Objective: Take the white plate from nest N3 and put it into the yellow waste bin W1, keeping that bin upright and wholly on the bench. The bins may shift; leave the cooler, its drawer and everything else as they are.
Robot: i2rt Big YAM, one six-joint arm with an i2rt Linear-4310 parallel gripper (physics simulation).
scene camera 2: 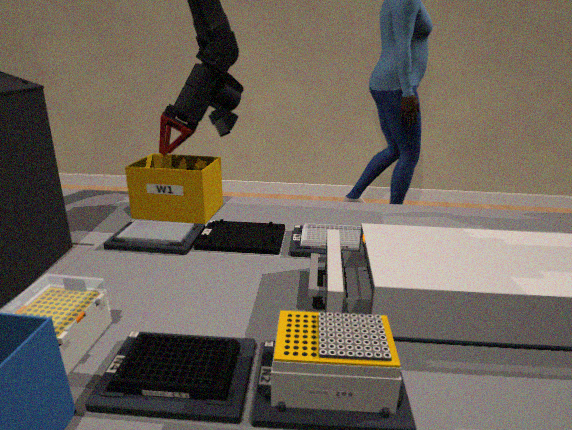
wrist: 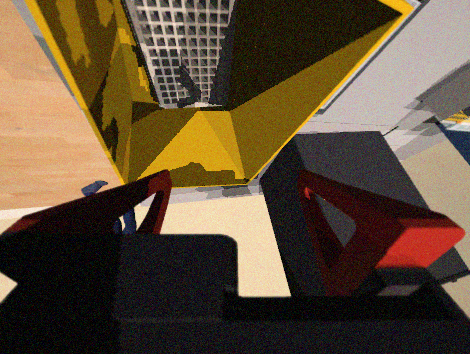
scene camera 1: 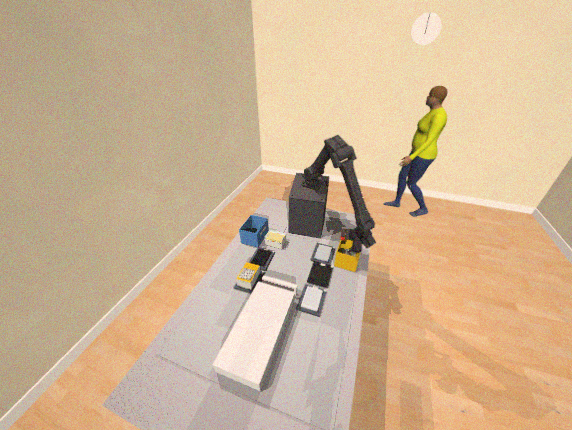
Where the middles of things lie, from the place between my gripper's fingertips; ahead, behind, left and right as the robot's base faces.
Scene:
I see my gripper 21 cm short of the black nest N3 (scene camera 2: 247,237), 14 cm above it and 10 cm to the left of it. Also, from my hand: drawer (scene camera 2: 347,289) (53 cm ahead, 25 cm to the right, 10 cm below); then yellow-topped tip box (scene camera 2: 334,361) (45 cm to the right, 42 cm ahead, 10 cm below); then black plate (scene camera 2: 200,368) (48 cm to the right, 24 cm ahead, 12 cm below).

